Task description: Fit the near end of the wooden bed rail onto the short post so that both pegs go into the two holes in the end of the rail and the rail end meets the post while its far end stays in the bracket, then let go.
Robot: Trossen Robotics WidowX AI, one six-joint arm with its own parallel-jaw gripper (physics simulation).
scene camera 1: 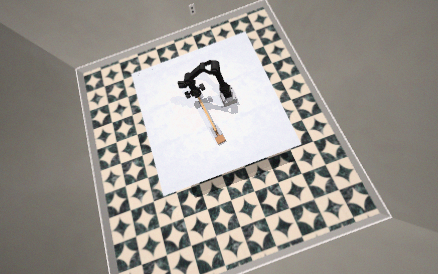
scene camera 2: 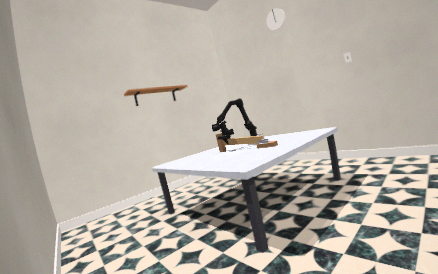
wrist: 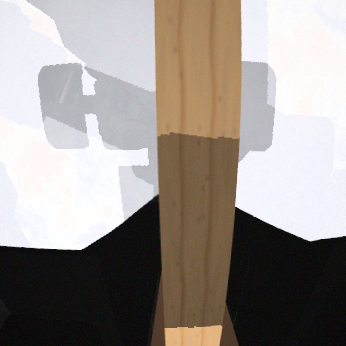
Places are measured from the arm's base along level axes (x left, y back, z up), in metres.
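Pixels of known places: gripper, fingertip midpoint: (scene camera 2: pixel 228 144) (wrist: pixel 183 201); arm's base, origin of the base link: (scene camera 1: pixel 227 94) (scene camera 2: pixel 254 135).
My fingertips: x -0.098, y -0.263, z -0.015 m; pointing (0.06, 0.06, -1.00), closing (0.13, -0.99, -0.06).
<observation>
For each thing: its top centre in the pictures, then the offset to it from my fingertips. "spot": a spot on its surface instead. Level surfaces: height alone.
- wooden bed rail, middle of its top: (scene camera 2: pixel 241 136) (scene camera 1: pixel 204 108) dx +0.165, dy +0.021, dz +0.054 m
- white table, its level: dz -0.065 m
- flat wooden base, middle of its top: (scene camera 2: pixel 266 142) (scene camera 1: pixel 217 134) dx +0.410, dy +0.055, dz -0.029 m
- short upright post, surface spot: (scene camera 2: pixel 221 147) spot: dx -0.072, dy -0.039, dz -0.019 m
The wooden bed rail (scene camera 1: pixel 207 115) (scene camera 2: pixel 245 139) (wrist: pixel 197 86) lies along the white table (scene camera 1: pixel 258 81) (scene camera 2: pixel 234 163). Its far end sits in the metal bracket on a flat wooden base (scene camera 1: pixel 220 139) (scene camera 2: pixel 268 144). My gripper (scene camera 1: pixel 196 95) (scene camera 2: pixel 225 136) (wrist: pixel 183 201) is shut on the rail's near end, just above the short upright post (scene camera 2: pixel 221 147). In the wrist view the rail runs straight up the middle between the black fingers. The pegs and the holes are hidden, so I cannot tell whether the rail end touches the post.
The arm's base (scene camera 1: pixel 229 99) (scene camera 2: pixel 253 132) stands on the table to the right of the rail. A wooden wall shelf (scene camera 2: pixel 155 89) hangs far off to the left. The table's edges are well away from the rail.
</observation>
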